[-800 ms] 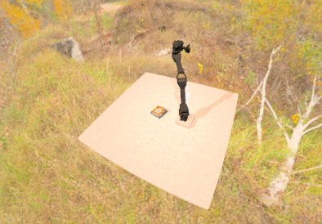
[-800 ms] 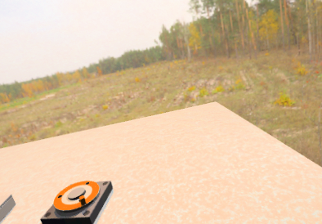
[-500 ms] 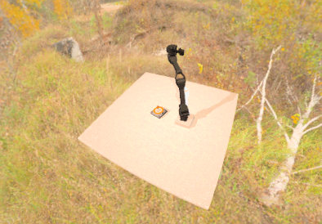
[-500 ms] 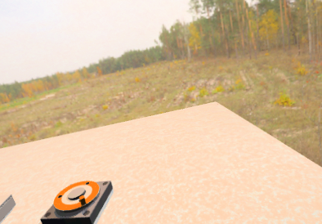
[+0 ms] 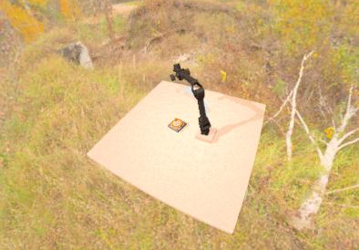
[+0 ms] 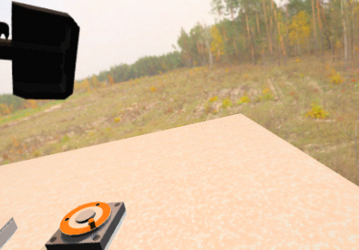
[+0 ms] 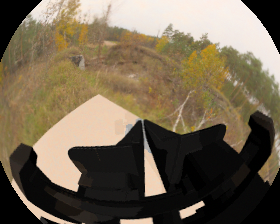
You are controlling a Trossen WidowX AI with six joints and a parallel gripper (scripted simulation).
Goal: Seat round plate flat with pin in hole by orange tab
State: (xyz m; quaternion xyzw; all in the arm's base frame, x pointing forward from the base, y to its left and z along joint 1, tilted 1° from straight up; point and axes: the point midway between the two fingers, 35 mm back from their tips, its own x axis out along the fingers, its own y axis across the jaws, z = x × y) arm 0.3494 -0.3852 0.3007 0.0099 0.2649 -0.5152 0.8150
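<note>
My gripper tip is now 80 mm past the round plate, 360 mm to the right of it and 280 mm above it. Round my gripper tip: grey square base 90 mm behind, 380 mm to the left, 300 mm below.
</note>
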